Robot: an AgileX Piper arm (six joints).
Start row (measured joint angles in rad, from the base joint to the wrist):
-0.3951, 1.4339, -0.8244, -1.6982, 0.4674, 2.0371
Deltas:
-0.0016, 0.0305, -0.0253, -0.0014, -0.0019, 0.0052
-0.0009, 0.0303, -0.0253, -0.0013, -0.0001, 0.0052
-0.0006, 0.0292, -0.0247, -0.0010, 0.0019, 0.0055
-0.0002, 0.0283, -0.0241, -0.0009, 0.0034, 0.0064
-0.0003, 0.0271, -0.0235, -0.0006, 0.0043, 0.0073
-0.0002, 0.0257, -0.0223, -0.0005, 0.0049, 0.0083
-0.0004, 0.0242, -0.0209, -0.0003, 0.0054, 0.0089
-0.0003, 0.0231, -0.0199, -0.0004, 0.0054, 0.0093
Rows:
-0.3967, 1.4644, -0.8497, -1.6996, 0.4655, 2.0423
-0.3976, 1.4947, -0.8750, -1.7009, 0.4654, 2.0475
-0.3982, 1.5239, -0.8997, -1.7019, 0.4673, 2.0530
-0.3984, 1.5522, -0.9238, -1.7028, 0.4707, 2.0594
-0.3987, 1.5793, -0.9473, -1.7034, 0.4750, 2.0667
-0.3989, 1.6050, -0.9696, -1.7039, 0.4799, 2.0750
-0.3993, 1.6292, -0.9905, -1.7042, 0.4853, 2.0839
-0.3996, 1.6523, -1.0104, -1.7046, 0.4907, 2.0932

